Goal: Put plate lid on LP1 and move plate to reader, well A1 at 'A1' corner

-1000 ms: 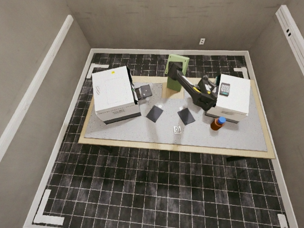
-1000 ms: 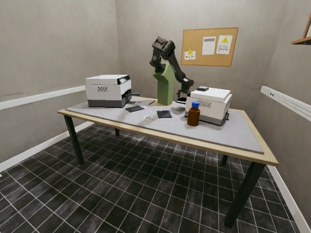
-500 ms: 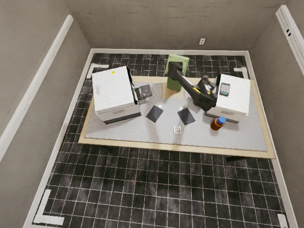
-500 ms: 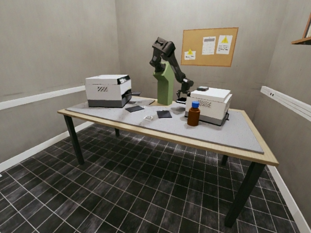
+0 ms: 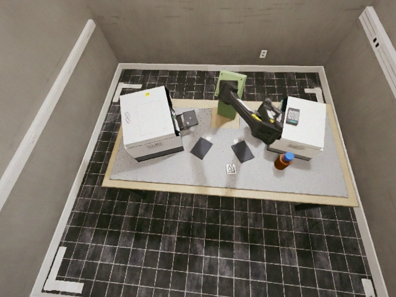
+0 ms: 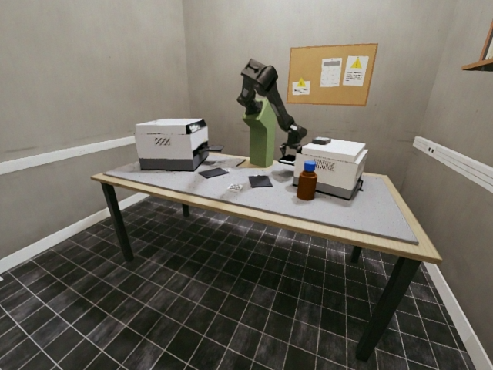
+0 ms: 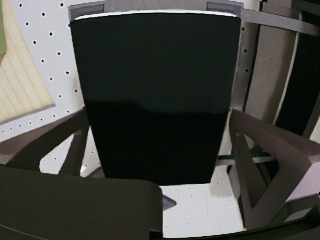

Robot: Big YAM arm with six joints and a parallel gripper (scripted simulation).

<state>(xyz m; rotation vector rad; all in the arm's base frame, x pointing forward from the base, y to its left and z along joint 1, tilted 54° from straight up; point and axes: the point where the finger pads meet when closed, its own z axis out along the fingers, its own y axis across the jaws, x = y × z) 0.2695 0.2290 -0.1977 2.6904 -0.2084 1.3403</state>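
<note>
The dark flat lid is right at my hand. Round my hand: brown capped bottle (32 cm ahead, 14 cm to the left, 1 cm above); white well plate (1 cm below).
</note>
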